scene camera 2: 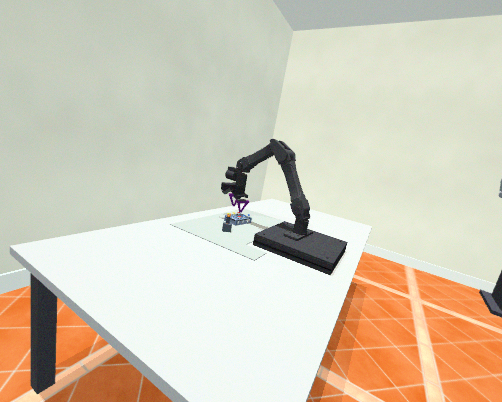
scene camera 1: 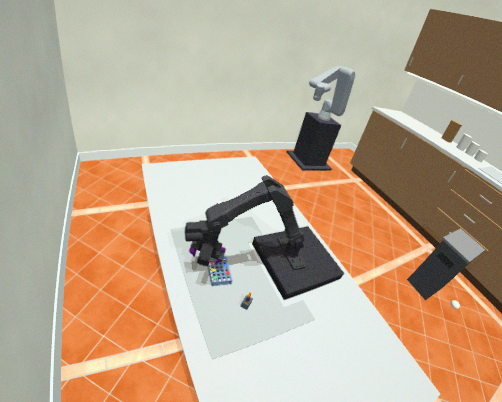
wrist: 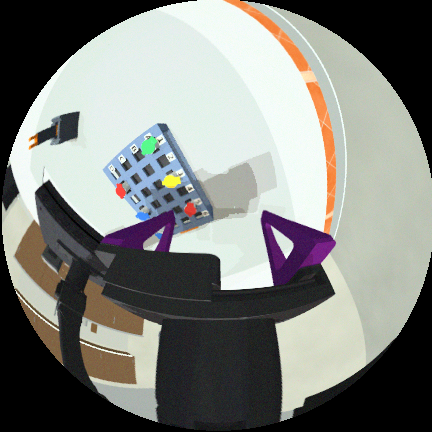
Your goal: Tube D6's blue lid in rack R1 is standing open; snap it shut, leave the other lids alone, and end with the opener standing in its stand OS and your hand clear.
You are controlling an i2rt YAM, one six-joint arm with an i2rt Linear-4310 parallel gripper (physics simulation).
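Pixels of known places: gripper, fingertip midpoint: (scene camera 2: 236, 209) (wrist: 217, 214); arm's base, origin of the base link: (scene camera 2: 298, 234) (scene camera 1: 290, 252) (wrist: 82, 263).
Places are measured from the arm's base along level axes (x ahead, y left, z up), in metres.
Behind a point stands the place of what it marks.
Observation:
Rack R1 (scene camera 1: 221, 283) {x 0.355, y 0.069, z -0.046 m} (scene camera 2: 245, 222) {x 0.318, y -0.015, z -0.047 m} (wrist: 187, 167) {x 0.391, y 0.014, z -0.047 m}, a blue grid with lettered and numbered edges, lies on the mat. In the wrist view a sliver of a blue lid (wrist: 159, 235) {x 0.318, y -0.032, z -0.005 m} shows at the D6 corner, mostly hidden by the left finger; its tilt cannot be made out. Another blue lid (wrist: 142, 216) {x 0.322, y 0.004, z -0.007 m} is nearby in row D. My gripper (scene camera 1: 205, 258) {x 0.404, y -0.033, z 0.003 m} (scene camera 2: 237, 209) {x 0.404, y -0.033, z 0.003 m} (wrist: 217, 214) {x 0.404, y -0.033, z 0.003 m} is open and empty, its purple fingers above the row-6 end of the rack. The orange-tipped opener (scene camera 1: 249, 295) {x 0.286, y 0.191, z 0.035 m} (scene camera 2: 228, 216) {x 0.282, y 0.190, z 0.024 m} (wrist: 46, 134) stands in stand OS (scene camera 1: 246, 303) {x 0.293, y 0.200, z -0.009 m} (scene camera 2: 227, 228) {x 0.272, y 0.195, z -0.031 m} (wrist: 70, 126) {x 0.293, y 0.174, z -0.034 m}.
A green lid (wrist: 149, 145) {x 0.386, y 0.058, z -0.007 m}, a yellow lid (wrist: 171, 181) {x 0.382, y 0.019, z -0.007 m} and two red lids (wrist: 190, 208) {x 0.380, y -0.017, z -0.007 m} (wrist: 121, 190) {x 0.327, y 0.043, z -0.007 m} stand in the same rack. The arm's black base plate (scene camera 1: 315, 270) {x -0.073, y 0.125, z -0.001 m} (scene camera 2: 300, 250) {x -0.087, y 0.178, z -0.004 m} is on the table beside the grey mat (scene camera 1: 225, 335) {x 0.400, y 0.292, z -0.049 m} (scene camera 2: 200, 227) {x 0.373, y 0.269, z -0.048 m}.

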